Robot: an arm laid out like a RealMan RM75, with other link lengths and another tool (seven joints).
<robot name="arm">
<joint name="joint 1" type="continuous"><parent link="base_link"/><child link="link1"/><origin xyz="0 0 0.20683" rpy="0 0 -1.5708"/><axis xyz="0 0 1"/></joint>
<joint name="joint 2" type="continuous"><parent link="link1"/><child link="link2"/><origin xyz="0 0 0" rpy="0 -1.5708 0"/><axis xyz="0 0 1"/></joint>
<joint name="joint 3" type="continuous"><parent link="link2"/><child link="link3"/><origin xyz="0.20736 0 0" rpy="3.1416 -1.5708 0"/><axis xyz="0 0 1"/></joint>
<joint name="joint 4" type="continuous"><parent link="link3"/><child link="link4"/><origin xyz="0 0 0" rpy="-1.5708 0 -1.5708"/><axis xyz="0 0 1"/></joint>
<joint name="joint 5" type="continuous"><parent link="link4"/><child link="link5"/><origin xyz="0 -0.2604 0" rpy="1.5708 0 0"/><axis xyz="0 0 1"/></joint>
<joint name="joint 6" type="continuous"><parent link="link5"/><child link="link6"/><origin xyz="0 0 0" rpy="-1.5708 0 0"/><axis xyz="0 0 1"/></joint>
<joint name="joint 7" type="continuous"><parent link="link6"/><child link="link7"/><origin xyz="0 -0.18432 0" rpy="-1.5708 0 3.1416"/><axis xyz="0 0 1"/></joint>
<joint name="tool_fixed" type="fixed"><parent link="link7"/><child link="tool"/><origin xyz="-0.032 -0.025 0.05" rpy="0 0.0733 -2.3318"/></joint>
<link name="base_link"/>
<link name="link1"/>
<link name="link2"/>
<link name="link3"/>
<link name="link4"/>
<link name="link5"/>
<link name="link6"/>
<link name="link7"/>
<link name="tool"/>
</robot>
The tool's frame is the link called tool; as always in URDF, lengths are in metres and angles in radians. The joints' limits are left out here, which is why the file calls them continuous.
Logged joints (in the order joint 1, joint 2, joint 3, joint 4, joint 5, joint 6, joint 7), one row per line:
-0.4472 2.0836 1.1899 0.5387 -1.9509 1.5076 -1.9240
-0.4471 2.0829 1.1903 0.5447 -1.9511 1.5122 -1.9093
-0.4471 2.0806 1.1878 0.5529 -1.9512 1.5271 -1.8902
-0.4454 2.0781 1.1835 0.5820 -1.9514 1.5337 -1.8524
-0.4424 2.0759 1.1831 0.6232 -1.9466 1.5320 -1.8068
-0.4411 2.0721 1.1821 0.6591 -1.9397 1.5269 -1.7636
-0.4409 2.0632 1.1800 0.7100 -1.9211 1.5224 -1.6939
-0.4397 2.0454 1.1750 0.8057 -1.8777 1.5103 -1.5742
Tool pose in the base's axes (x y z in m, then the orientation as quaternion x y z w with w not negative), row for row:
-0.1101 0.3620 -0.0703 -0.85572 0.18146 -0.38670 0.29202
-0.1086 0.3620 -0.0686 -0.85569 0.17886 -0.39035 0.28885
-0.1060 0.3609 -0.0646 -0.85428 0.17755 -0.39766 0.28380
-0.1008 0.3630 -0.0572 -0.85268 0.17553 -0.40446 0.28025
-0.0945 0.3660 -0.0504 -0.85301 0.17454 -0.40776 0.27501
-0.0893 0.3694 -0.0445 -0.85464 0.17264 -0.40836 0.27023
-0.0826 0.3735 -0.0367 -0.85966 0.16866 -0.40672 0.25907
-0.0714 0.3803 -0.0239 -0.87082 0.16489 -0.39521 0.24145
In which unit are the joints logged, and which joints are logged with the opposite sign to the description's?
The joints are logged in radians. Opposite sign: joint 2, joint 6, joint 7.
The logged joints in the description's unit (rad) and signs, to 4 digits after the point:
-0.4472 -2.0836 1.1899 0.5387 -1.9509 -1.5076 1.9240
-0.4471 -2.0829 1.1903 0.5447 -1.9511 -1.5122 1.9093
-0.4471 -2.0806 1.1878 0.5529 -1.9512 -1.5271 1.8902
-0.4454 -2.0781 1.1835 0.5820 -1.9514 -1.5337 1.8524
-0.4424 -2.0759 1.1831 0.6232 -1.9466 -1.5320 1.8068
-0.4411 -2.0721 1.1821 0.6591 -1.9397 -1.5269 1.7636
-0.4409 -2.0632 1.1800 0.7100 -1.9211 -1.5224 1.6939
-0.4397 -2.0454 1.1750 0.8057 -1.8777 -1.5103 1.5742

